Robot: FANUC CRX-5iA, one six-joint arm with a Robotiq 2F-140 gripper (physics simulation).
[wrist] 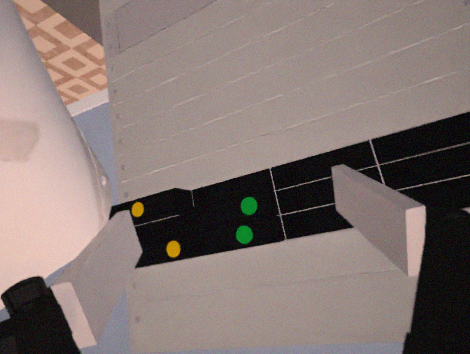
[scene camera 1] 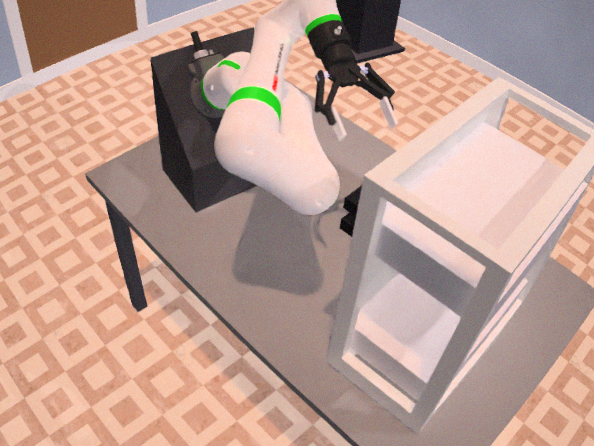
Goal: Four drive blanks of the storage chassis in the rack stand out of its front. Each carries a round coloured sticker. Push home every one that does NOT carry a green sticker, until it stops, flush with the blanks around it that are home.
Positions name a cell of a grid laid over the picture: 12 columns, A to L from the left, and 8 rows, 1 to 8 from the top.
My gripper shows in the wrist view (G5) and in scene camera 1 (H3).
